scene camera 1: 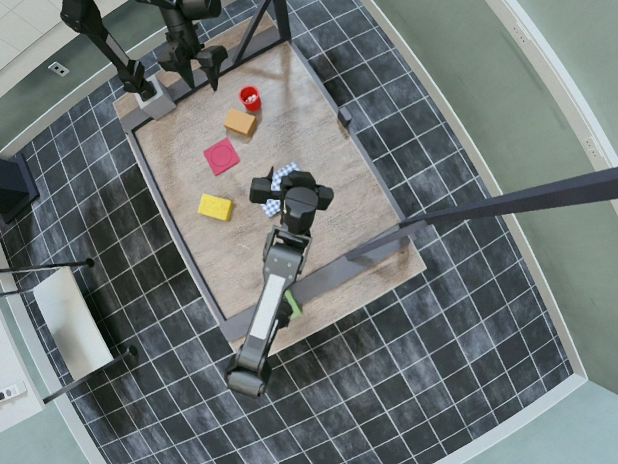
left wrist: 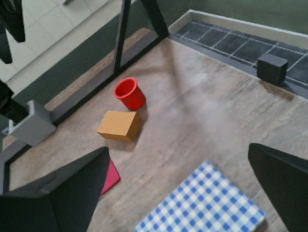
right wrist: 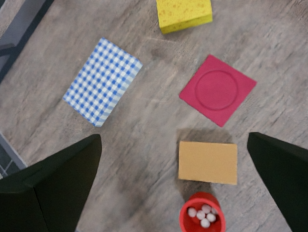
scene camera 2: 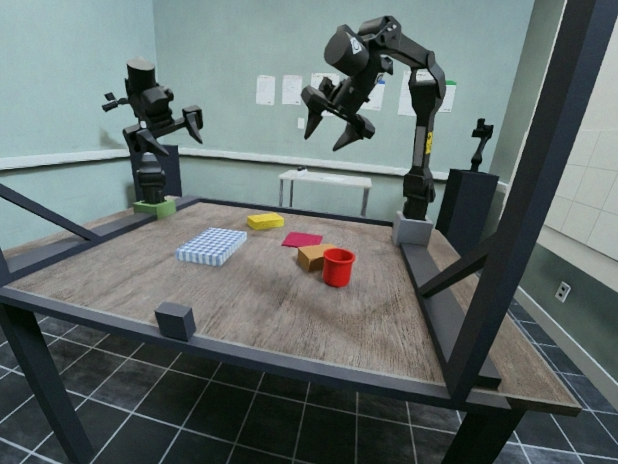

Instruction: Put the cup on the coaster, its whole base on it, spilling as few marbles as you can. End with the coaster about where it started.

Labels:
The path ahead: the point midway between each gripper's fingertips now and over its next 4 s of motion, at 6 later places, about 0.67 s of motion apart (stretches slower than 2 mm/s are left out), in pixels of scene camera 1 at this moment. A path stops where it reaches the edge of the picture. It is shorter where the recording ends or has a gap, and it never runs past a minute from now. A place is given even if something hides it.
My left gripper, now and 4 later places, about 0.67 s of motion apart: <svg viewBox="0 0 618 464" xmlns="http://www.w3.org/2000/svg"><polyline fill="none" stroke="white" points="288,170 286,159 285,157 264,168 256,173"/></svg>
My right gripper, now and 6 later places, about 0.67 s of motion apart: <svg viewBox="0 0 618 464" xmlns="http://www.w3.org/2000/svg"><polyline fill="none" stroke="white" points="204,89 210,89 220,89 230,88 238,88 239,88 246,91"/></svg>

